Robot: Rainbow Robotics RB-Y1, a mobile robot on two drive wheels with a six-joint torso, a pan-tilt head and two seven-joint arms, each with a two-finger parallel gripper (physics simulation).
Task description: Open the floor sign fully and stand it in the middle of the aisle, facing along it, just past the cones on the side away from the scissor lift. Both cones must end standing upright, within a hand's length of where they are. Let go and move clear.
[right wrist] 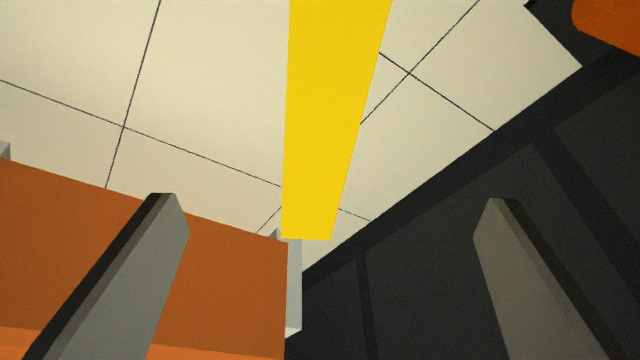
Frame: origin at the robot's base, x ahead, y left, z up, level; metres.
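Seen in the pictures: right gripper, between the fingertips: [328,214].
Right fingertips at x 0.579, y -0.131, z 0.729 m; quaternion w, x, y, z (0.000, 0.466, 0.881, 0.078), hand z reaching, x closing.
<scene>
Pixels of each thing's top centre, then the offset from my right fingertips to it. "*": a spot on its surface instead.
- flat yellow strip, a spot on its surface: [320,120] * dx +0.013, dy +0.008, dz -0.068 m
- rounded orange piece, a spot on its surface: [610,22] * dx -0.156, dy +0.621, dz -0.597 m
A flat yellow strip [320,120], which looks like the floor sign or part of it, runs from the top edge down to a squared end near the middle of the right wrist view. Whether it is folded or open cannot be told. My right gripper [328,214] is open, its two grey fingers wide apart. The end of the yellow strip shows between them and touches neither finger. My left gripper is not in view. No cone can be made out for certain.
A brown-orange panel [225,280] with a pale grey bracket [294,290] fills the lower left. A large dark ribbed structure [425,260] fills the right side. A rounded orange piece [610,22] shows at the upper right. Cream tiles [215,75] with dark joints lie behind.
</scene>
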